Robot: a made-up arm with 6 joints. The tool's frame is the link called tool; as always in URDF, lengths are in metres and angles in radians. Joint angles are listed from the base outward. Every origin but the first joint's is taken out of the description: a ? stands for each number. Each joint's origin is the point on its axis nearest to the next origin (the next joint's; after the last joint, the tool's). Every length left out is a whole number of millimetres.
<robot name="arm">
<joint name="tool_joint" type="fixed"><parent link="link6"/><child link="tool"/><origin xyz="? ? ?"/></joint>
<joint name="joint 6" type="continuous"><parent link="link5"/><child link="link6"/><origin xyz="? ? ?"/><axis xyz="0 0 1"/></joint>
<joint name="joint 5" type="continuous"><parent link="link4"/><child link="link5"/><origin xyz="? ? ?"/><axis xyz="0 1 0"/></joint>
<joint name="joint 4" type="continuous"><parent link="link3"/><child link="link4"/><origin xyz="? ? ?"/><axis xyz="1 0 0"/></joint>
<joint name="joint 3" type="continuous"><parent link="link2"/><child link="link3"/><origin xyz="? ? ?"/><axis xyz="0 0 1"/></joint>
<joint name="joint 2" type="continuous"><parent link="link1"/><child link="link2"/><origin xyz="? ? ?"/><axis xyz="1 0 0"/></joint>
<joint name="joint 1" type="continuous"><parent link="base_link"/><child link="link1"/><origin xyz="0 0 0.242"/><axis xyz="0 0 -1"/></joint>
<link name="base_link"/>
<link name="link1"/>
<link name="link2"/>
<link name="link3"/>
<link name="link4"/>
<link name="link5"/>
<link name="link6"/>
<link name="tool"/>
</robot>
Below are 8 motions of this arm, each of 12 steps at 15 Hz.
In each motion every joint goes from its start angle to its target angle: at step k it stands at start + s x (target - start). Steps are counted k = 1, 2, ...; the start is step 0. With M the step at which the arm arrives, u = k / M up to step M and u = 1 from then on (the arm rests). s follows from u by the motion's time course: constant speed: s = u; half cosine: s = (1 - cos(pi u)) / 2; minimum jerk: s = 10 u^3 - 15 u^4 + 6 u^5.
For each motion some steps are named. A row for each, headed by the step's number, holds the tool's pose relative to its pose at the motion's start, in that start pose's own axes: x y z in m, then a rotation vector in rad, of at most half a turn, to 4 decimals.
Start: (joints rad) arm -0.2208 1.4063 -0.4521 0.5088 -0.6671 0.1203
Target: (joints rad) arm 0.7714 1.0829 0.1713 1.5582 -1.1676 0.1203
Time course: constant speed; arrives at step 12
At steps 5, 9, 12:
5: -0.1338 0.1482 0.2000 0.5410 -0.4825 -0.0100
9: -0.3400 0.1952 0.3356 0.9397 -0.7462 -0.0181
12: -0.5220 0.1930 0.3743 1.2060 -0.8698 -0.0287

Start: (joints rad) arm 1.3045 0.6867 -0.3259 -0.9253 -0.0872 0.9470
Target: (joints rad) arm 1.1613 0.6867 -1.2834 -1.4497 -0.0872 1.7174
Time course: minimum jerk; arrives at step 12
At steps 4, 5, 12:
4: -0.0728 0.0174 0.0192 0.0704 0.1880 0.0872
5: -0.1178 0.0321 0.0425 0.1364 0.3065 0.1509
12: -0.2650 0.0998 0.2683 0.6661 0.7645 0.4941

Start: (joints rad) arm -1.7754 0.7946 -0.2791 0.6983 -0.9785 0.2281
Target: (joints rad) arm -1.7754 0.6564 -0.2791 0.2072 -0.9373 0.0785
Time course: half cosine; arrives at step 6
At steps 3, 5, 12:
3: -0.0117 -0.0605 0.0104 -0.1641 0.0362 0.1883
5: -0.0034 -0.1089 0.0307 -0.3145 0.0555 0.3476
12: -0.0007 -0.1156 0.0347 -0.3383 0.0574 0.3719

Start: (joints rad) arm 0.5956 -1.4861 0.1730 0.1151 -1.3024 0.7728
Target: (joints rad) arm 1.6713 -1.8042 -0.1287 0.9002 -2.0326 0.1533
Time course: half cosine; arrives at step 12
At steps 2, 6, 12:
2: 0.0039 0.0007 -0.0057 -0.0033 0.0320 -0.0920
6: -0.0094 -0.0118 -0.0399 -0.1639 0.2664 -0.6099
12: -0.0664 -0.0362 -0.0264 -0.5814 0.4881 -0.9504

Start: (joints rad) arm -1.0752 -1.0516 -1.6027 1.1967 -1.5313 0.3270
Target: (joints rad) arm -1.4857 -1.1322 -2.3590 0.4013 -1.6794 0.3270
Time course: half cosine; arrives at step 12
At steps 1, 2, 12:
1: 0.0044 -0.0038 -0.0005 -0.0063 -0.0102 0.0073
2: 0.0171 -0.0150 -0.0017 -0.0258 -0.0394 0.0287
12: 0.1838 -0.2464 0.0749 -0.5659 -0.3286 0.4215

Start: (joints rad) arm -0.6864 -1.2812 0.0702 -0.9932 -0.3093 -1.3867
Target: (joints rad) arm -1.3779 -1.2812 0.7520 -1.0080 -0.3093 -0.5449
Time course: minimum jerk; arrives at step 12
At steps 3, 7, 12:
3: 0.0030 0.0393 -0.0035 0.1082 -0.0360 0.0825
7: 0.0286 0.2235 0.0728 0.5750 -0.4461 0.5240
12: 0.0330 0.2921 0.1798 0.7231 -0.8667 0.7774

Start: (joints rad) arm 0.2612 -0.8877 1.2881 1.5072 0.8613 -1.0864
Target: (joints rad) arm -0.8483 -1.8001 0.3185 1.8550 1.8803 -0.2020
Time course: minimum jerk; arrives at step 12
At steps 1, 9, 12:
1: 0.0010 -0.0006 0.0007 -0.0035 0.0019 -0.0005
9: 0.4031 -0.2151 0.2472 -0.5029 0.0733 -0.0979
12: 0.4461 -0.2609 0.3124 -0.5776 0.0604 -0.1161

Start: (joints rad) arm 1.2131 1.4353 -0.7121 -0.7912 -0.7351 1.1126
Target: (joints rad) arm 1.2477 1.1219 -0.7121 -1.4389 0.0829 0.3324
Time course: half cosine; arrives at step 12
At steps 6, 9, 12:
6: -0.1878 0.0307 0.1243 0.0116 0.5422 -0.2452
9: -0.2923 0.0500 0.2862 -0.1375 0.9528 -0.5027
12: -0.3188 0.0635 0.3684 -0.2395 1.1181 -0.6241

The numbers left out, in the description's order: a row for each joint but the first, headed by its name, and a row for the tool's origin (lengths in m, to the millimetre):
tool: 0.057 0.006 0
joint 6: -0.017 0 -0.386
joint 5: 0 -0.089 -0.089
joint 4: -0.026 0.058 0
joint 3: 0 0.035 0.505
joint 2: -0.139 -0.342 0

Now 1 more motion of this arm.
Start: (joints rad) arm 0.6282 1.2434 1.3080 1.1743 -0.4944 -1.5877
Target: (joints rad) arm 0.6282 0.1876 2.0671 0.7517 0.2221 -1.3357
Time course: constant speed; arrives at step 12
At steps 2, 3, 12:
2: 0.0595 -0.0731 -0.0009 -0.3066 -0.1382 -0.0086
3: 0.0827 -0.1071 0.0127 -0.4645 -0.1914 -0.0207
12: 0.0985 -0.1258 0.3184 -1.8816 -0.1256 -0.3265

